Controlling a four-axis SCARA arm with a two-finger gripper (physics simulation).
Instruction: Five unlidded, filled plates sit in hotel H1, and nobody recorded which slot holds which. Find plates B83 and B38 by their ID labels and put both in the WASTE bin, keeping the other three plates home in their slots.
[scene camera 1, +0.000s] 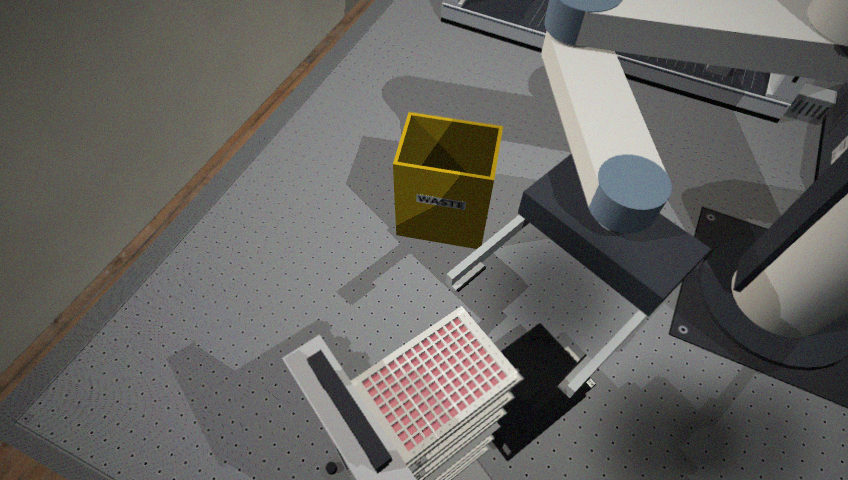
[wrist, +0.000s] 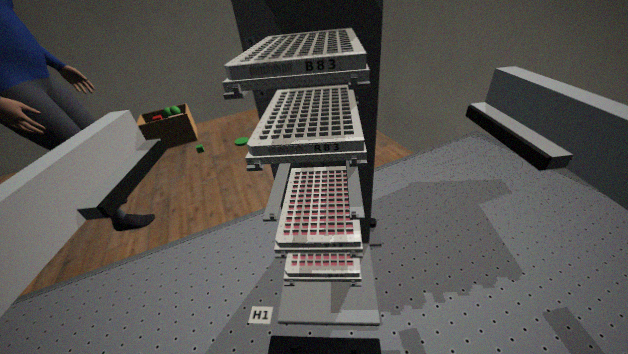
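Pixels of known places: gripper, fingertip midpoint: (scene camera 1: 505, 333) (wrist: 312, 109); arm's base, origin of the base link: (scene camera 1: 771, 302).
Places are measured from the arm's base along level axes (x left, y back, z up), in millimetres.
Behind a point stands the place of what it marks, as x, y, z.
Hotel H1 (scene camera 1: 300, 361) @[569, -517, 444] (wrist: 310, 15) @[576, -453, 361] holds unlidded plates in a stack. In the wrist view the highest plate showing reads B83 (wrist: 320, 47) @[489, -420, 347]; below it is a plate reading R83 (wrist: 315, 117) @[501, -417, 294]. Under that are bare slot rails (wrist: 276, 192) @[508, -372, 227], then a pink-filled plate (wrist: 320, 205) @[511, -417, 186] with an unreadable label and a lower plate (wrist: 322, 270) @[468, -394, 135], partly hidden. No label B38 is legible. The stack's top plate (scene camera 1: 440, 380) @[518, -416, 397] shows pink wells in the scene view. The yellow WASTE bin (scene camera 1: 443, 223) @[154, -566, 76] stands upright behind the hotel. My gripper (scene camera 1: 521, 331) @[422, -384, 335] (wrist: 312, 109) @[422, -384, 335] is open and empty, in front of the hotel.
A low black stand (scene camera 1: 535, 374) @[340, -328, 73] (wrist: 325, 346) @[420, -370, 73] sits directly in front of the hotel, under my gripper. A long dark tray-like unit (scene camera 1: 493, 24) @[-450, -712, 49] lies at the back. A person (wrist: 25, 65) and a cardboard box (wrist: 172, 131) are beyond the table.
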